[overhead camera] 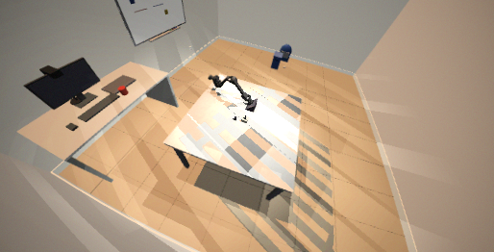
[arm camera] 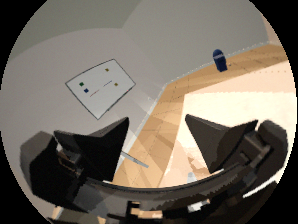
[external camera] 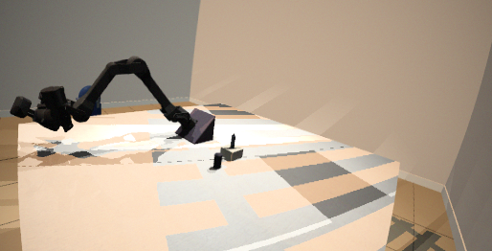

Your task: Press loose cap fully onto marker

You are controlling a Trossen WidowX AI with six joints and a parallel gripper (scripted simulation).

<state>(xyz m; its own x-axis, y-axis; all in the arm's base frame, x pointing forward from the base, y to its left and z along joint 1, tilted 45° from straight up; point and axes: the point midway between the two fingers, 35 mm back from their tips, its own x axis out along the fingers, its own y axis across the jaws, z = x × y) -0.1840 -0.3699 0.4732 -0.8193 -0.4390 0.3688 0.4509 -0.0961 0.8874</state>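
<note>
Now: the dark cap 510 mm to the left of my gripper tip, 510 mm ahead of it and 90 mm below it. From my gripper tip the other things lie so: holder block: 620 mm to the left, 480 mm ahead, 90 mm below.
</note>
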